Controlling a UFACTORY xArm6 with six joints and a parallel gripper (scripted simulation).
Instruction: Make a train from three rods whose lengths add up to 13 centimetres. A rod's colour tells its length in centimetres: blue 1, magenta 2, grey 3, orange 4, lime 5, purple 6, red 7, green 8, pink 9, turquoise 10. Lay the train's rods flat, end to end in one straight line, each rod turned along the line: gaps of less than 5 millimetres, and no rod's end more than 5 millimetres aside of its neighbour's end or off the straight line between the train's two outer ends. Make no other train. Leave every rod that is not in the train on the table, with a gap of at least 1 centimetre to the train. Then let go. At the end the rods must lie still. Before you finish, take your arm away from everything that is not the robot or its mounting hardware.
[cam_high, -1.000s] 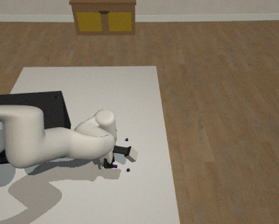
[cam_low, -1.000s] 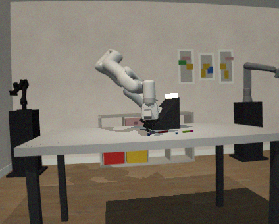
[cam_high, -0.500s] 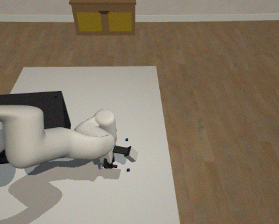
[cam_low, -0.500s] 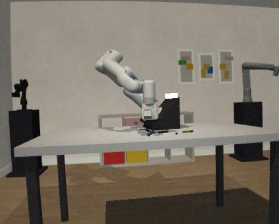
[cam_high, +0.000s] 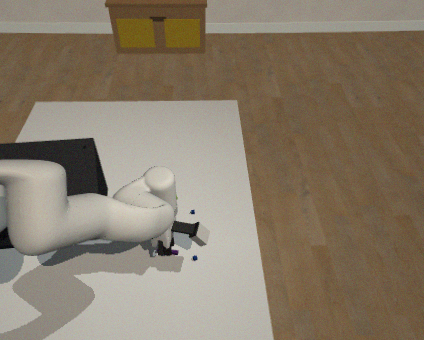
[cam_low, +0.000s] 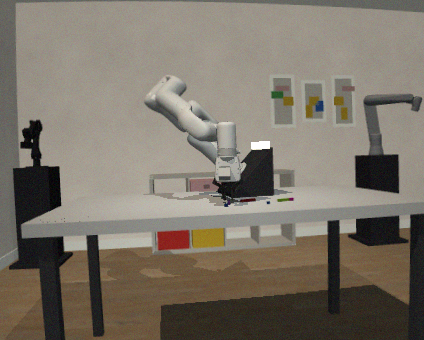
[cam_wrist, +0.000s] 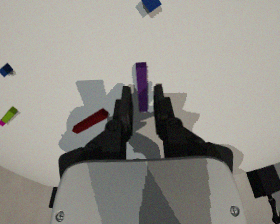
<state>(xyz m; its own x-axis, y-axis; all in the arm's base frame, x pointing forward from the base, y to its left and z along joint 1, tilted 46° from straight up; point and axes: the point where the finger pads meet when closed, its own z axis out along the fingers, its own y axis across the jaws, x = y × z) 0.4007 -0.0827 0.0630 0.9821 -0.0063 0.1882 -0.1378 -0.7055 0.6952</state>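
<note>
Right now my hand is 30 mm above the purple rod. Round my hand: magenta rod: 10 mm behind, 260 mm to the left, 30 mm below; red rod: 40 mm behind, 90 mm to the left, 30 mm below; lime rod: 220 mm to the left, 30 mm below.
</note>
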